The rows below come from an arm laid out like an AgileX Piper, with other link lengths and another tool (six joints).
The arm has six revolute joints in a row. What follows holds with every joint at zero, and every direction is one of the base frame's.
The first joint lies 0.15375 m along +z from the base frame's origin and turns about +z.
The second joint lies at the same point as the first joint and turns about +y.
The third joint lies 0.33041 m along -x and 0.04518 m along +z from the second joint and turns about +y.
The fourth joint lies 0.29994 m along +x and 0.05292 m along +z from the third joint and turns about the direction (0.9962, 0, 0.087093).
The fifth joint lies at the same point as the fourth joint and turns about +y.
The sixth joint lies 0.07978 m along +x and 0.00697 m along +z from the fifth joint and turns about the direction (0.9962, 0, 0.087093).
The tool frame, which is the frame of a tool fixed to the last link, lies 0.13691 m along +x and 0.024 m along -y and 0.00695 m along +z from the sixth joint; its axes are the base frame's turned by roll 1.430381, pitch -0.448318 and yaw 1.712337 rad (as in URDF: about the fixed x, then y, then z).
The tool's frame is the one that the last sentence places.
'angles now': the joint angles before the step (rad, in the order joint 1, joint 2, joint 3, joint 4, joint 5, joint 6). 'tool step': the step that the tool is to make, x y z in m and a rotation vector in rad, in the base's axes. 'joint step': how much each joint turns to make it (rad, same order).
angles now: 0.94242, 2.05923, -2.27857, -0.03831, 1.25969, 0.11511
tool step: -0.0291, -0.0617, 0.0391, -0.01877, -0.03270, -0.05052
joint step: -0.00002, -0.22634, 0.22504, -0.06288, -0.00017, 0.03876
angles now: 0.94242, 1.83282, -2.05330, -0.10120, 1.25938, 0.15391
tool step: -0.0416, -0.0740, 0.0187, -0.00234, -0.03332, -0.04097
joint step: 0.00006, -0.27638, 0.30600, -0.05173, -0.04299, 0.03899
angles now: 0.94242, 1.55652, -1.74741, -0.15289, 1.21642, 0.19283
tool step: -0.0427, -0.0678, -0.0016, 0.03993, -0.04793, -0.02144
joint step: -0.00019, -0.27723, 0.30652, -0.03353, -0.08569, 0.03410
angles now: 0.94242, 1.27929, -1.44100, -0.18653, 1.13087, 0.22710
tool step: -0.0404, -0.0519, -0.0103, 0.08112, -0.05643, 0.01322
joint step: 0.00028, -0.25753, 0.25630, 0.00187, -0.09812, 0.00699
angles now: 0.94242, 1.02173, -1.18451, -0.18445, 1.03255, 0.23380
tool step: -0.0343, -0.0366, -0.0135, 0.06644, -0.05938, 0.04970
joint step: -0.00048, -0.21615, 0.18712, 0.03022, -0.06735, -0.04755
